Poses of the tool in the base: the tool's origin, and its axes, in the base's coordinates. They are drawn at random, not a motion.
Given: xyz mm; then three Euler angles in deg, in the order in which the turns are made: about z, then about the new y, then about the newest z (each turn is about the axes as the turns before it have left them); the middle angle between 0 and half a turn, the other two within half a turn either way.
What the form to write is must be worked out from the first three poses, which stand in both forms.
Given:
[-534 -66 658 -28.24 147.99 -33.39]
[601 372 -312 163.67 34.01 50.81]
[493 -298 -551 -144.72 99.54 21.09]
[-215 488 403 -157.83 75.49 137.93]
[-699 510 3 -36.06 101.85 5.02]
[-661 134 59 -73.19 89.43 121.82]
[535 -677 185 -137.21 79.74 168.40]
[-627 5 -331 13.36 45.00 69.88]
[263 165 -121 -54.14 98.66 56.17]
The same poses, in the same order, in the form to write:
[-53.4 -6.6 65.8 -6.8 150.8 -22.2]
[60.1 37.2 -31.2 37.4 -24.8 -140.1]
[49.3 -29.8 -55.1 114.9 14.3 -86.4]
[-21.5 48.8 40.3 40.3 -64.2 -16.9]
[-69.9 51.0 0.3 36.1 96.3 -22.3]
[-66.1 13.4 5.9 90.9 -12.0 38.1]
[53.5 -67.7 18.5 36.8 -71.7 25.9]
[-62.7 0.5 -33.1 23.2 43.2 78.6]
[26.3 16.5 -12.1 81.0 56.4 1.5]

